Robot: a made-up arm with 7 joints.
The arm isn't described. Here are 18 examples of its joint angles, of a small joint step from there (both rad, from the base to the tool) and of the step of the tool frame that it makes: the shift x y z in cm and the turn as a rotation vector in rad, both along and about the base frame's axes.
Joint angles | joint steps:
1: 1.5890 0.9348 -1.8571 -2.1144 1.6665 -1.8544 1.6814 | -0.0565 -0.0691 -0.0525 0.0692 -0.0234 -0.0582 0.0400
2: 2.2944 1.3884 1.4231 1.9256 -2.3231 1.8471 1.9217 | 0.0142 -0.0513 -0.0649 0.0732 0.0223 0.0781 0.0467
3: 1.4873 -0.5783 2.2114 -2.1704 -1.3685 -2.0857 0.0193 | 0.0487 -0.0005 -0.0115 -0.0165 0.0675 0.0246 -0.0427
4: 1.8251 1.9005 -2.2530 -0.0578 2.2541 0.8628 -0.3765 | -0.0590 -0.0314 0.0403 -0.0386 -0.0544 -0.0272 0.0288
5: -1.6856 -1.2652 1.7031 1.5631 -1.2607 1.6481 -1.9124 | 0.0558 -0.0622 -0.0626 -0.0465 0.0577 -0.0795 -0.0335
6: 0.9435 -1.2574 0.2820 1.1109 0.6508 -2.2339 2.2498 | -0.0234 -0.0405 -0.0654 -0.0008 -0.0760 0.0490 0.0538
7: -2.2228 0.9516 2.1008 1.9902 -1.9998 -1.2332 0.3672 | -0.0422 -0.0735 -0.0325 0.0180 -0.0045 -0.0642 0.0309
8: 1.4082 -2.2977 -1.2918 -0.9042 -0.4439 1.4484 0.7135 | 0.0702 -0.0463 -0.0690 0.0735 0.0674 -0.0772 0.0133
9: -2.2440 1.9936 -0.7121 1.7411 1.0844 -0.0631 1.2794 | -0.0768 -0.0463 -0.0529 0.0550 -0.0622 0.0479 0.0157
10: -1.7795 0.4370 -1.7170 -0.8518 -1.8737 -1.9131 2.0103 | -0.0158 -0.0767 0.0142 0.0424 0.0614 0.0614 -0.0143
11: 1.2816 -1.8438 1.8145 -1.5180 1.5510 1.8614 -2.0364 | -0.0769 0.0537 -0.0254 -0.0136 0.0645 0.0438 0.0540
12: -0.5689 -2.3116 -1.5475 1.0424 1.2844 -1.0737 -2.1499 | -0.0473 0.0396 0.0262 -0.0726 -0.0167 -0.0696 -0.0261
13: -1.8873 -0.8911 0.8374 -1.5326 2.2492 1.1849 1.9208 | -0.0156 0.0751 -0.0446 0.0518 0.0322 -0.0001 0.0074
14: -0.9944 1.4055 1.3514 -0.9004 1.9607 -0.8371 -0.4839 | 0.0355 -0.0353 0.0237 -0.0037 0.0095 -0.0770 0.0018
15: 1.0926 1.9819 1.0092 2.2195 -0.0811 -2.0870 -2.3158 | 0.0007 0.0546 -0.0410 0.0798 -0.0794 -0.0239 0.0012
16: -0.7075 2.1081 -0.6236 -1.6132 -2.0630 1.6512 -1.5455 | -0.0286 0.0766 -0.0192 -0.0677 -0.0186 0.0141 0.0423
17: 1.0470 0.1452 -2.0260 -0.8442 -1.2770 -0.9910 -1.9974 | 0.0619 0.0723 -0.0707 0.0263 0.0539 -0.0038 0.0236
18: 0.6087 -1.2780 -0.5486 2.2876 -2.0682 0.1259 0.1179 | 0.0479 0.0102 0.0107 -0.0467 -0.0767 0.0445 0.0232
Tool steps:
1: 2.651 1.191 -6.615 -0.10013 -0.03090 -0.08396
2: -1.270 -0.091 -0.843 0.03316 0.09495 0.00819
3: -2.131 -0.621 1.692 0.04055 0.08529 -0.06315
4: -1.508 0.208 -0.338 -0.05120 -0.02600 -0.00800
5: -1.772 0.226 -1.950 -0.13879 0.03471 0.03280
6: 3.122 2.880 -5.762 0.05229 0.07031 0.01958
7: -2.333 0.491 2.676 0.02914 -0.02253 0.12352
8: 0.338 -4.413 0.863 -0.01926 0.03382 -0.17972
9: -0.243 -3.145 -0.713 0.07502 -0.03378 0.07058
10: 2.765 -4.814 2.487 -0.10071 0.00848 0.11473
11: -4.618 -0.813 -3.325 -0.02339 0.01148 0.06903
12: 2.481 -1.532 -0.496 -0.01478 -0.02480 -0.10497
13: 2.295 2.705 1.246 -0.00100 0.00223 -0.14477
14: -1.418 -2.055 -1.657 0.06298 -0.01508 0.02837
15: 2.062 -1.162 -0.823 -0.07633 0.00863 0.15783
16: 2.222 -2.430 3.284 -0.09448 -0.13095 -0.07503
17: 0.730 -2.046 3.600 -0.00928 0.10730 0.01362
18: -4.125 -2.193 1.317 -0.11352 0.01375 -0.04020
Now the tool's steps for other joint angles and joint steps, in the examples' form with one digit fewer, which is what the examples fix.
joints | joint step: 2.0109 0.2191 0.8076 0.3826 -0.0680 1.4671 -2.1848 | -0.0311 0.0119 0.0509 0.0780 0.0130 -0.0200 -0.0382
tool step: 0.84 0.88 -0.03 0.1020 -0.1000 0.0679
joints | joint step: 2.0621 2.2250 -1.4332 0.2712 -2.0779 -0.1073 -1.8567 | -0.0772 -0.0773 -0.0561 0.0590 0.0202 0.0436 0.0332
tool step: 0.48 -3.10 -2.13 -0.1348 -0.0710 -0.1066
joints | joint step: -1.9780 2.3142 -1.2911 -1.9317 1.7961 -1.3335 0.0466 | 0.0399 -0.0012 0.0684 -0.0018 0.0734 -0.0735 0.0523
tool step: 5.22 -0.26 -0.94 0.0440 0.0455 -0.0658
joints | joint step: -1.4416 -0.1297 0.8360 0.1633 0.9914 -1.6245 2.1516 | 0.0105 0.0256 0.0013 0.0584 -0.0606 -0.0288 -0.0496
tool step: -5.08 -0.54 3.37 -0.0934 0.0641 -0.1048
